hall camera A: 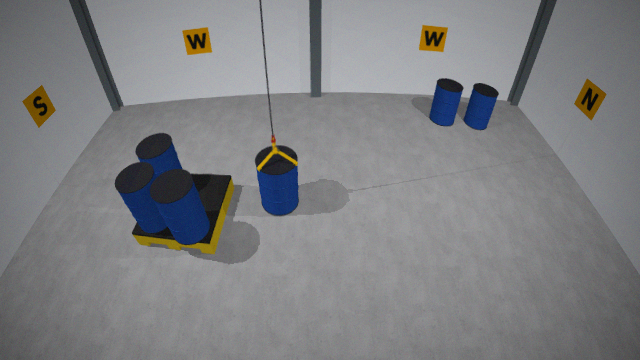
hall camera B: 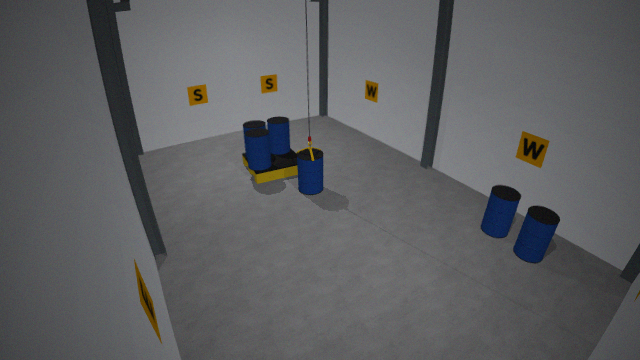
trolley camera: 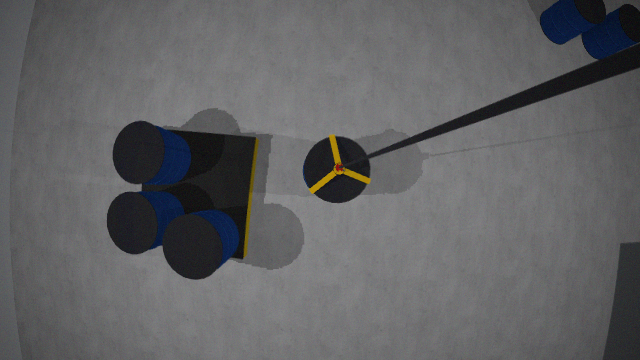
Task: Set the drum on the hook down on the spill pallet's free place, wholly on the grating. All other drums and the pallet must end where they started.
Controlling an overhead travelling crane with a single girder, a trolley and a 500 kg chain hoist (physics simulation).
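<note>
The blue drum on the hook [hall camera A: 279,192] [hall camera B: 310,175] [trolley camera: 327,182] is upright beside the pallet, at or just above the floor; any small gap under it cannot be told. My gripper [hall camera A: 275,151] [hall camera B: 310,150] [trolley camera: 339,169], a yellow three-armed lifter under the red hook, is shut on its rim. The black-topped yellow spill pallet [hall camera A: 223,215] [hall camera B: 277,175] [trolley camera: 251,190] lies to its left in the trolley view. Three drums stand on it: one [hall camera A: 185,212] [hall camera B: 258,152] [trolley camera: 192,246], a second [hall camera A: 142,207] [trolley camera: 132,223] and a third [hall camera A: 167,162] [hall camera B: 279,137] [trolley camera: 138,152]. The free place [hall camera A: 215,187] [trolley camera: 230,170] is the corner nearest the W wall and the hanging drum.
Two more blue drums, one [hall camera A: 445,105] [hall camera B: 500,212] [trolley camera: 565,20] and another [hall camera A: 480,109] [hall camera B: 535,237] [trolley camera: 607,35], stand on the floor near the W wall, towards the N wall. Grey columns stand along the walls. The hoist chain runs up from the hook.
</note>
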